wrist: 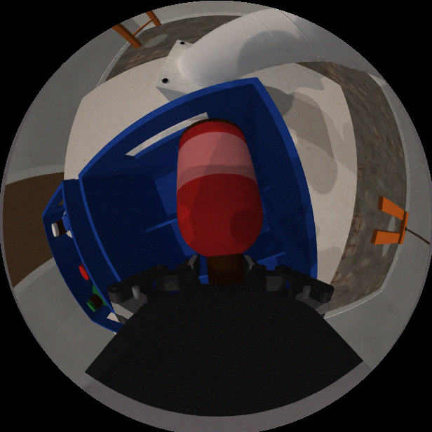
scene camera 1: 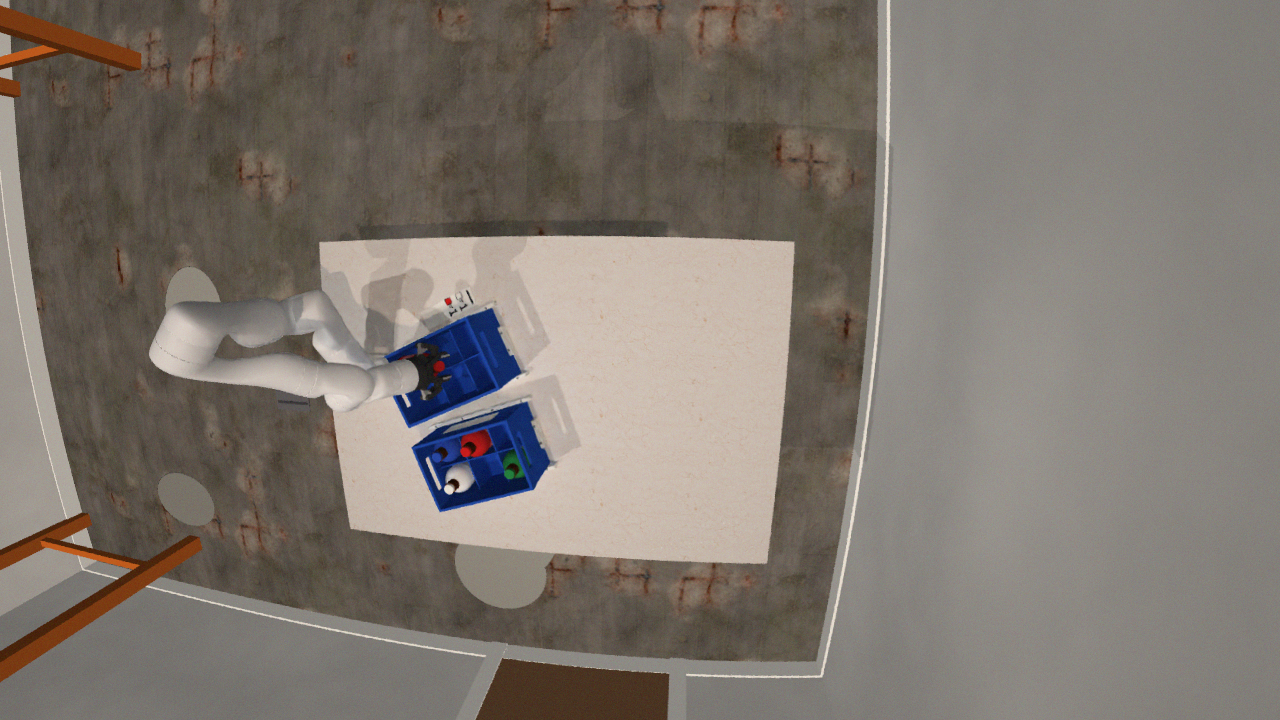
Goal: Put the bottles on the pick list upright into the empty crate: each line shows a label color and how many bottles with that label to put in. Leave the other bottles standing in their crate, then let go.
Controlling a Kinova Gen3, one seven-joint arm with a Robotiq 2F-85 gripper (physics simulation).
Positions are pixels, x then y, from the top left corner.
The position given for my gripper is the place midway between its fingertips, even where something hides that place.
My gripper shows in the wrist view (220, 263) and in scene camera 1 (447, 365).
